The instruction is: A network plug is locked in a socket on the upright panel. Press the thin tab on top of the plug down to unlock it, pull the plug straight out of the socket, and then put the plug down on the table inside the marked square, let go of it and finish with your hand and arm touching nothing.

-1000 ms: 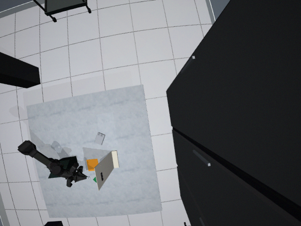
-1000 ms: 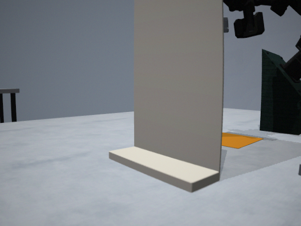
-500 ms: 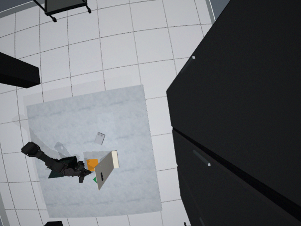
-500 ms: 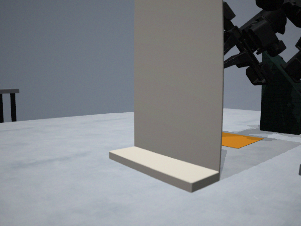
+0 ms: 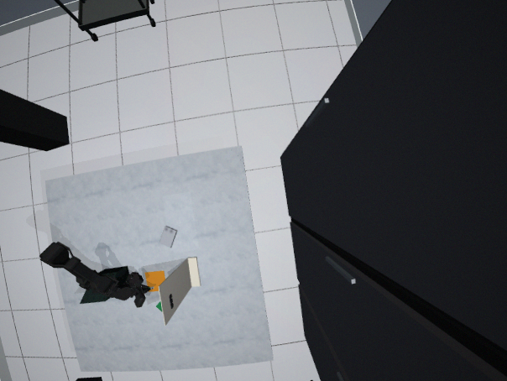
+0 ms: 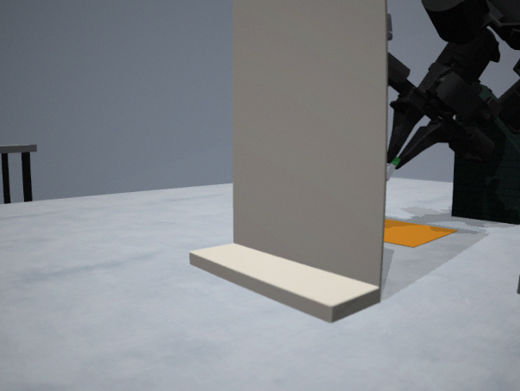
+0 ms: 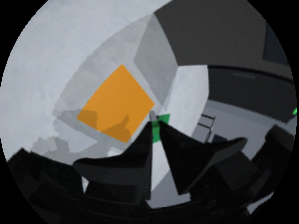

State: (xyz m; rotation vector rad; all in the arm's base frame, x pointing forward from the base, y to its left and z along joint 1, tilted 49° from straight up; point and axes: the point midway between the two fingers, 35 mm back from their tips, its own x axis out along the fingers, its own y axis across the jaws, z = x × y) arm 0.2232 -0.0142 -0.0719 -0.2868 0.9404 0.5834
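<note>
My gripper tip is 80 mm above the orange square and 10 mm past it. From my gripper tip the other things lie so: small green patch 150 mm to the right, 80 mm below, 10 mm ahead; then network plug right at my gripper tip; then grey panel 220 mm ahead, 80 mm above, 10 mm to the left.
</note>
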